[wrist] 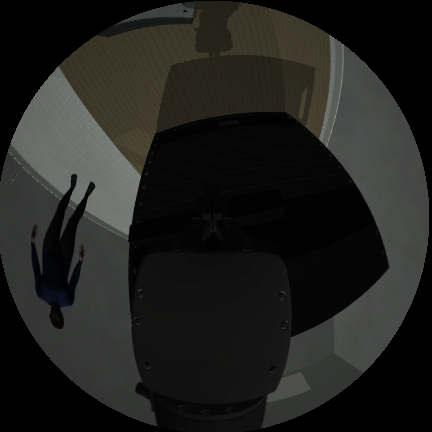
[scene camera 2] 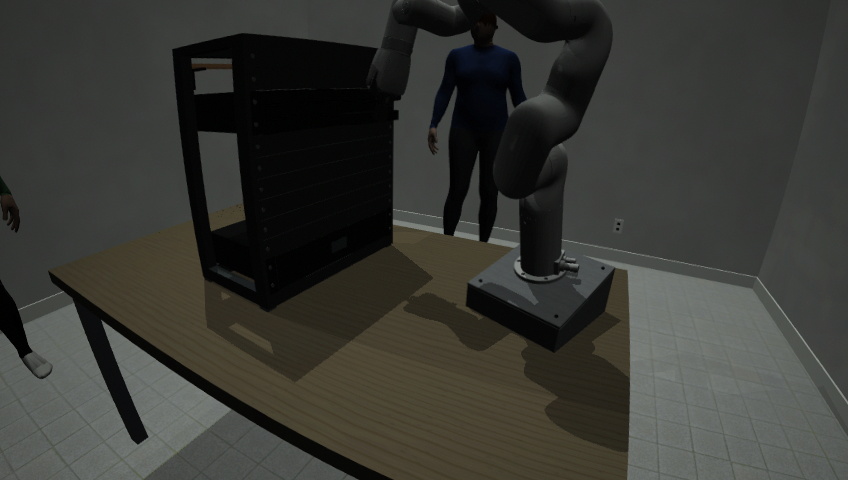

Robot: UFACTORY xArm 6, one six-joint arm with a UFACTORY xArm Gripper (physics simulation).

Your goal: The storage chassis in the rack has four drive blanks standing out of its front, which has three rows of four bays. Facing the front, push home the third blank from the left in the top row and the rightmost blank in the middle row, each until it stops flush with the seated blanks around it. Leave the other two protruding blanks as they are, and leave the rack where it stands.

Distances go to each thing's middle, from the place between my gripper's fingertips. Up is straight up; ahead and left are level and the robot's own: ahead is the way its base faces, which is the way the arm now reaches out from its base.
Right now my hand is 200 mm short of the black rack [scene camera 2: 316, 169], 90 mm to the right of it and 110 mm above it.
